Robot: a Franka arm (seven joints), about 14 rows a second.
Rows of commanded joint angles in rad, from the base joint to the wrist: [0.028, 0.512, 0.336, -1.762, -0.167, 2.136, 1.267]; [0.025, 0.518, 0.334, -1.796, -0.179, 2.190, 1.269]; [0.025, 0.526, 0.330, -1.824, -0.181, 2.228, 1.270]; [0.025, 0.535, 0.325, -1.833, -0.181, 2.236, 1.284]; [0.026, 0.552, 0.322, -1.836, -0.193, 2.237, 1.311]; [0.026, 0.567, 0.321, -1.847, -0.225, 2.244, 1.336]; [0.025, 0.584, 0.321, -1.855, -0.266, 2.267, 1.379]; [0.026, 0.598, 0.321, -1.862, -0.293, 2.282, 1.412]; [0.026, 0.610, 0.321, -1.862, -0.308, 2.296, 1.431]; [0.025, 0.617, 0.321, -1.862, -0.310, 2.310, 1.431]
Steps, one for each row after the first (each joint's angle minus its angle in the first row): [-0.003, 0.006, -0.002, -0.034, -0.012, 0.054, 0.002]; [-0.003, 0.014, -0.006, -0.062, -0.014, 0.092, 0.003]; [-0.003, 0.023, -0.011, -0.071, -0.014, 0.100, 0.017]; [-0.002, 0.040, -0.014, -0.074, -0.026, 0.101, 0.044]; [-0.002, 0.055, -0.015, -0.085, -0.058, 0.108, 0.069]; [-0.003, 0.072, -0.015, -0.093, -0.099, 0.131, 0.112]; [-0.002, 0.086, -0.015, -0.100, -0.126, 0.146, 0.145]; [-0.002, 0.098, -0.015, -0.100, -0.141, 0.160, 0.164]; [-0.003, 0.105, -0.015, -0.100, -0.143, 0.174, 0.164]
